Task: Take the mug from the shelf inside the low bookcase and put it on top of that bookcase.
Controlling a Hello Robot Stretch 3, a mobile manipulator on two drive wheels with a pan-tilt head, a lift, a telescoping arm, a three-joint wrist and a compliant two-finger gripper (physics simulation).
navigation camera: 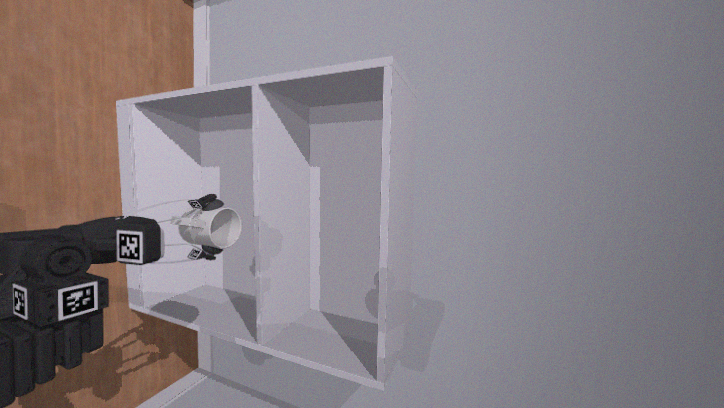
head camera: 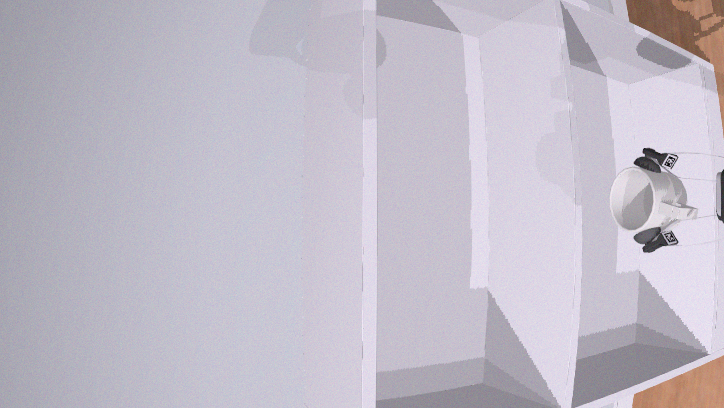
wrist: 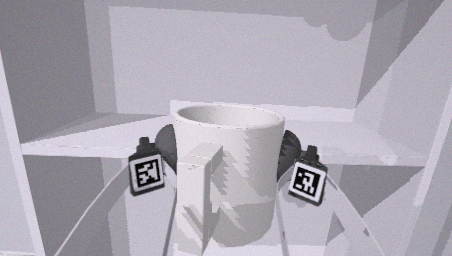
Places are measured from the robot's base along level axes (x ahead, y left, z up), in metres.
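Where they show: gripper, fingertip midpoint: (navigation camera: 220, 226) (head camera: 637, 200).
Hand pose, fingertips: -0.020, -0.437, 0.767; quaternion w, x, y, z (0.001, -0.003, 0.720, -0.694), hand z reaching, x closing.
Note:
Each offset is from my fingertips to the top centre of the thing, as dx, dy, dz. "pt": to the spot under its first point. Level surfaces: height alone.
The white mug @[pt +0.002, -0.024, -0.016] (head camera: 630, 202) (navigation camera: 222, 228) (wrist: 240, 175) is upright between the two dark rubber fingertips. My gripper (head camera: 648, 200) (navigation camera: 209, 227) (wrist: 227, 145) is shut on its sides, and the handle faces the wrist camera. The mug is held in front of the open face of the low white bookcase (head camera: 369, 202) (navigation camera: 386, 177), off the shelf @[pt +0.082, -0.204, -0.097] (head camera: 577, 253) (navigation camera: 255, 152) (wrist: 75, 149). In the wrist view its rim overlaps the shelf's front edge. The bookcase's top surface shows as a narrow, faint strip in the head view and does not show in the wrist view.
The bookcase's side walls stand to both sides of the mug in the wrist view. A grey wall (head camera: 151, 202) (navigation camera: 557, 202) is behind the bookcase. Wooden floor @[dz -0.767] (head camera: 673, 385) (navigation camera: 75, 126) lies in front. My dark wrist (navigation camera: 65, 258) reaches in from the left in the navigation view.

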